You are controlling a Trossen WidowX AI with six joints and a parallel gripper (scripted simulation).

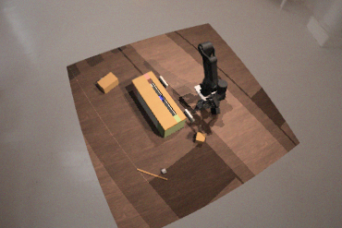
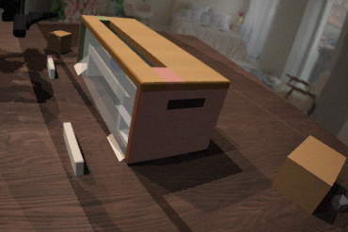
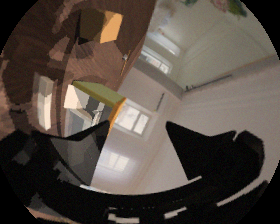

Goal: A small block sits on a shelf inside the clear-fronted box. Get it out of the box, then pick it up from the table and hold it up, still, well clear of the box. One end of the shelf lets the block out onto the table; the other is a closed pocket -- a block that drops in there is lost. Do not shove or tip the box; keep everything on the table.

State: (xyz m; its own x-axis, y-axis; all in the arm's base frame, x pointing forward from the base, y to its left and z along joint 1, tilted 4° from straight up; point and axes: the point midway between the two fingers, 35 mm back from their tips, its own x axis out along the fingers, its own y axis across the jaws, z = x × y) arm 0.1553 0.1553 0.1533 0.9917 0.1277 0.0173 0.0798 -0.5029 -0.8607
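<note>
Now: the blue block 120 mm ahead of my gripper tip, 200 mm to the right of it and 80 mm below it. The rest, counted from my gripper tip: orange cube (20 mm ahead, 110 mm to the left, 140 mm below); thin stick (360 mm ahead, 180 mm to the left, 160 mm below); orange box (360 mm ahead, 500 mm to the right, 140 mm below).
</note>
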